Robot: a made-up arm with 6 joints. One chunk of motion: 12 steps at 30 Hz.
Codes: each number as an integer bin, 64 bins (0 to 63) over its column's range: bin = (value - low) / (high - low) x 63, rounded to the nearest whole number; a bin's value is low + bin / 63 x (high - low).
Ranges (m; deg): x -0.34..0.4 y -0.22..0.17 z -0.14..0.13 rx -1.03..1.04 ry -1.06..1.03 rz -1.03..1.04
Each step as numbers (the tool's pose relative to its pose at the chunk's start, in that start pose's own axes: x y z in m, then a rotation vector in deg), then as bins.
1 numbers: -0.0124 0.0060 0.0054 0.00 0.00 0.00
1 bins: 28 37 34 31 32 31
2 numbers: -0.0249 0.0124 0.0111 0.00 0.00 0.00
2 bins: 27 38 35 31 32 31
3 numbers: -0.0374 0.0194 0.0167 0.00 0.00 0.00
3 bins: 26 39 37 31 32 31
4 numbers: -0.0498 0.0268 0.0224 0.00 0.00 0.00
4 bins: 25 40 38 31 32 31
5 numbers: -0.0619 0.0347 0.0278 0.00 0.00 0.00
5 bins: 24 41 39 31 32 31
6 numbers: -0.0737 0.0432 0.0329 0.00 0.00 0.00
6 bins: 23 43 40 31 32 31
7 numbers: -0.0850 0.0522 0.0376 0.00 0.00 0.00
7 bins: 22 44 41 31 32 31
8 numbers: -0.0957 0.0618 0.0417 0.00 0.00 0.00
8 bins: 21 46 42 31 32 31
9 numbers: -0.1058 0.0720 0.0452 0.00 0.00 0.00
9 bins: 20 47 43 31 32 31
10 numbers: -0.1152 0.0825 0.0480 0.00 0.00 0.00
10 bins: 19 49 44 31 32 31
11 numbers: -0.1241 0.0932 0.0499 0.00 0.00 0.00
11 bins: 18 51 44 31 32 31
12 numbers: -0.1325 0.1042 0.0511 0.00 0.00 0.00
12 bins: 18 52 45 31 32 31
